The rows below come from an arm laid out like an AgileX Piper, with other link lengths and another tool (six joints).
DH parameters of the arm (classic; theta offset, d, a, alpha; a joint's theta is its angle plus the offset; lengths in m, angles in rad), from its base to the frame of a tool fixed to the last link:
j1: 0 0.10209 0 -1.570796
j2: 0.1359 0 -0.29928 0
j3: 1.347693 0 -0.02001 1.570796
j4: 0 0.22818 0 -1.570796
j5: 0 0 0 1.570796
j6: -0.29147 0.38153 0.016 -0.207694
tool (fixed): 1.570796 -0.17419 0 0
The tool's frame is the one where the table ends.
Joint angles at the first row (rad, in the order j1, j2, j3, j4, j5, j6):
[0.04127, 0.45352, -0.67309, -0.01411, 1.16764, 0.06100]
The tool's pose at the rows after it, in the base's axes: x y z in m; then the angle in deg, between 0 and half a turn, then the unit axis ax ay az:
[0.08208 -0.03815 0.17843 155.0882 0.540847 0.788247 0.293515]
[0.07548 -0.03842 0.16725 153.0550 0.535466 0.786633 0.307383]
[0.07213 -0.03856 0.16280 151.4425 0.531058 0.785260 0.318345]
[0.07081 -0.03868 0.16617 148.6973 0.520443 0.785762 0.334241]
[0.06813 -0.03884 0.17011 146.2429 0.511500 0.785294 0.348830]
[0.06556 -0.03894 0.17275 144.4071 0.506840 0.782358 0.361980]
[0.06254 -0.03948 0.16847 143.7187 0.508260 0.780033 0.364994]
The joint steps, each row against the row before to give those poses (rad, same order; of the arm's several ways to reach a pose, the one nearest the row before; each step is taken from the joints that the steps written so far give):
[0.00002, -0.12496, 0.07432, -0.00002, -0.00534, -0.01580]
[0.00001, -0.08763, 0.05821, 0.00000, -0.01647, -0.00224]
[-0.00002, -0.05587, 0.02764, 0.00001, -0.00815, -0.00201]
[0.00004, -0.05380, 0.00826, -0.00003, -0.01372, -0.01277]
[-0.00001, -0.05083, 0.00110, 0.00001, -0.00352, -0.00955]
[-0.00004, -0.04102, 0.00112, 0.00003, -0.00214, -0.00003]
[-0.00666, -0.03375, 0.01466, -0.00001, 0.00649, 0.00000]

